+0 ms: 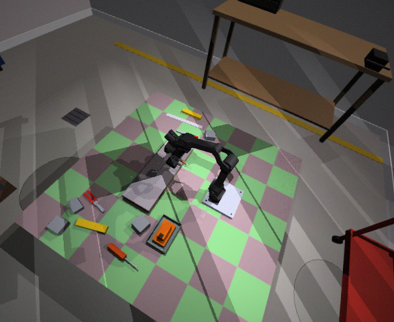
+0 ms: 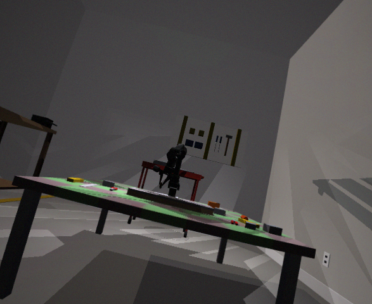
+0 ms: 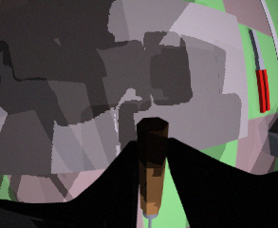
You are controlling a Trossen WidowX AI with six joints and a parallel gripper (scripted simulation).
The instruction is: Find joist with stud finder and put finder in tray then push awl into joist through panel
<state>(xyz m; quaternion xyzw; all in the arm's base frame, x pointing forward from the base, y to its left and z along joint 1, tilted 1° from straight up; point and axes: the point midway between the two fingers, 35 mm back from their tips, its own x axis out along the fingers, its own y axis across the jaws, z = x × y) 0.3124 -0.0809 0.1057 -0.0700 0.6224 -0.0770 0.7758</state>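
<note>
My gripper tip is 50 mm past the awl and 10 mm above it. Also, from my gripper tip: ruler 150 mm ahead, 390 mm to the right, 100 mm below; glass-like tray 160 mm behind, 400 mm to the left, 80 mm below; orange stud finder 160 mm behind, 420 mm to the left, 50 mm below.
</note>
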